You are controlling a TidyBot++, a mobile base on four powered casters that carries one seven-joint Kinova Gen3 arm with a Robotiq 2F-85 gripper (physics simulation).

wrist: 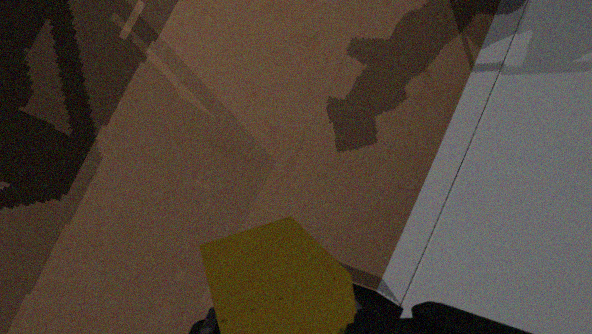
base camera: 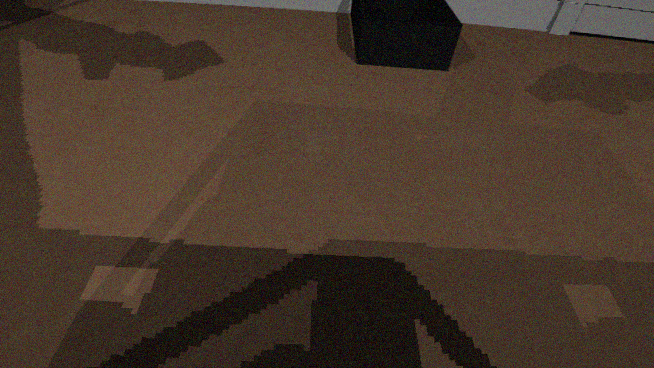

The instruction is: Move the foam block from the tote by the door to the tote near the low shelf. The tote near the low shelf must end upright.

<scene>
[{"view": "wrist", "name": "my gripper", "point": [281, 317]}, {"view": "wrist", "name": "yellow foam block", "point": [277, 270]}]
</scene>
